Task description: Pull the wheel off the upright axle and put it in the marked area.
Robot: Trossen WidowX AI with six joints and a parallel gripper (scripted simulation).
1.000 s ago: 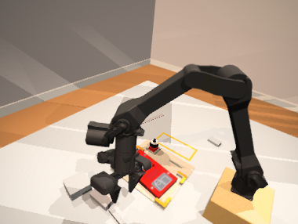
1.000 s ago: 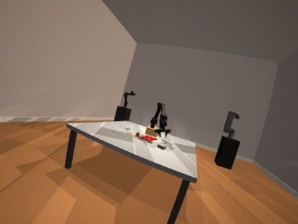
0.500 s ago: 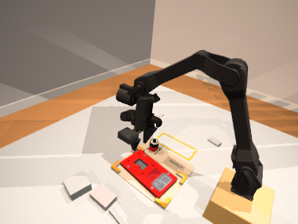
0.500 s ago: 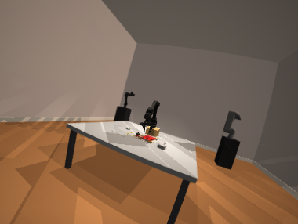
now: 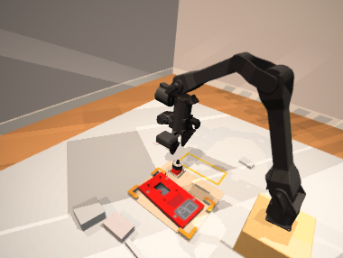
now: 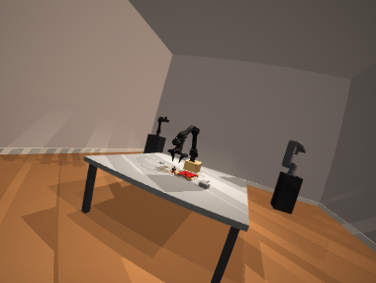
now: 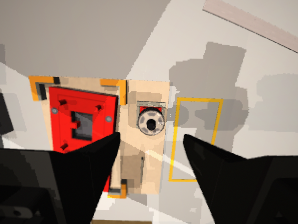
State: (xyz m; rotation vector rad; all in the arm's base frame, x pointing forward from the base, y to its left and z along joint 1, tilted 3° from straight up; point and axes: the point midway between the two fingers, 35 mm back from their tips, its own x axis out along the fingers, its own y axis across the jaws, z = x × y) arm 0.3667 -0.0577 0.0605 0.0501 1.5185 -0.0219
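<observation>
The black wheel is 70 mm below my gripper tip and 10 mm behind it. Round my gripper tip: white block (230 mm to the right, 220 mm behind, 100 mm below); thin ruler strip (180 mm to the right, 130 mm ahead, 110 mm below).
</observation>
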